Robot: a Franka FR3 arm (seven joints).
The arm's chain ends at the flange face. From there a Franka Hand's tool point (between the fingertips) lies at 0.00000 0.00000 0.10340 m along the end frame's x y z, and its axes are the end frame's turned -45 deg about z.
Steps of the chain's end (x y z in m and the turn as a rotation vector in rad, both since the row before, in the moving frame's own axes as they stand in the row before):
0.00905, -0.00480, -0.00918, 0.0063, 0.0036, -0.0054
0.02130, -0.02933, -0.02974, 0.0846, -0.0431, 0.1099
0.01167, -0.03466, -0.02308, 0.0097, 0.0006, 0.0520
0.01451, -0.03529, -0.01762, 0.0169, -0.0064, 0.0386
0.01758, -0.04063, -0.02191, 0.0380, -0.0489, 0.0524
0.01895, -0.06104, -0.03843, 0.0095, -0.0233, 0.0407
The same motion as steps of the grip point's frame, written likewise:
0.01052, 0.00281, -0.00918, 0.0019, 0.0070, -0.0054
0.03934, -0.01482, -0.03021, 0.0903, 0.0293, 0.1099
0.03353, -0.01690, -0.02308, 0.0064, 0.0073, 0.0520
0.03601, -0.01638, -0.01764, 0.0165, 0.0074, 0.0386
0.04053, -0.02267, -0.02211, 0.0614, -0.0077, 0.0524
0.05560, -0.03218, -0.03846, 0.0232, -0.0098, 0.0407

